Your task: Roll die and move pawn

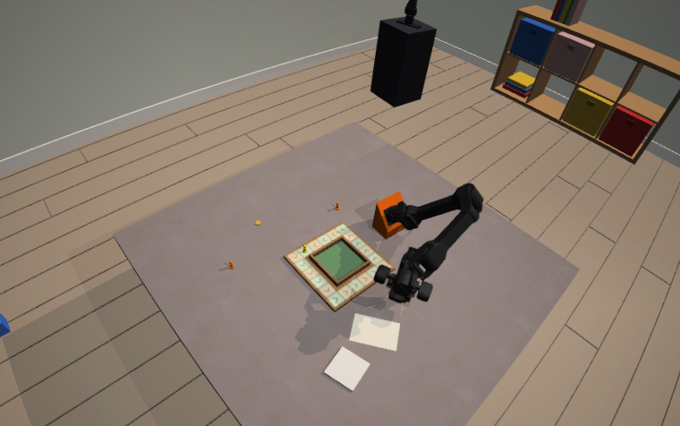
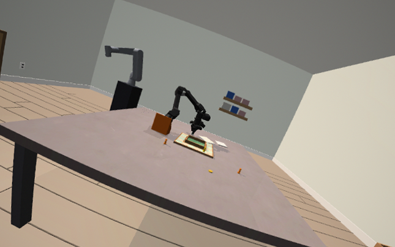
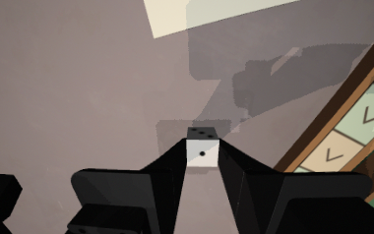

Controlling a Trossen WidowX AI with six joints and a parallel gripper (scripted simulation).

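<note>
My gripper tip is now 340 mm to the left of the yellow pawn, 160 mm short of it and 10 mm below it. Round my gripper tip: green dice tray (230 mm to the right, 80 mm ahead, 10 mm below); white die (right at my gripper tip).
</note>
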